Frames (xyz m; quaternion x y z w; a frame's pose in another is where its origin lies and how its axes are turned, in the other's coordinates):
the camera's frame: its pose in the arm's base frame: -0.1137 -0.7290 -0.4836 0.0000 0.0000 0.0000 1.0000
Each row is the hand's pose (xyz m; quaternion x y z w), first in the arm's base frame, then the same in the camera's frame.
Working: the arm's base frame: its pose in the camera's frame: 0.1137 0.7290 0.4836 0.0000 0.0000 0.0000 1.0000

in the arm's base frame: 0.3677 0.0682 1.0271 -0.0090 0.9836 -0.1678 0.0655
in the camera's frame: 0.4814 0.7972 1.5107 -0.0090 0.9836 -0.1678 0.0655
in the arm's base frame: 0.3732 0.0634 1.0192 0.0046 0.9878 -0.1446 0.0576
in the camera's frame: 0.4869 0.7924 1.5028 0.0046 0.9878 -0.1446 0.0576
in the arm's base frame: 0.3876 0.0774 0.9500 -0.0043 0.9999 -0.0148 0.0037
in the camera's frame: 0.5013 0.8064 1.4336 -0.0043 0.9999 -0.0148 0.0037
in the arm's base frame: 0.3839 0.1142 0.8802 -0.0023 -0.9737 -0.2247 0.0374
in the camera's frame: 0.4976 0.8432 1.3638 -0.0023 -0.9737 -0.2247 0.0374
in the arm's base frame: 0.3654 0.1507 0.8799 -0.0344 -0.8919 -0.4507 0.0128
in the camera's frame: 0.4791 0.8797 1.3635 -0.0344 -0.8919 -0.4507 0.0128
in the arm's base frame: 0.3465 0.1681 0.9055 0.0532 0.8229 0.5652 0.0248
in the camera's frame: 0.4602 0.8971 1.3891 0.0532 0.8229 0.5652 0.0248
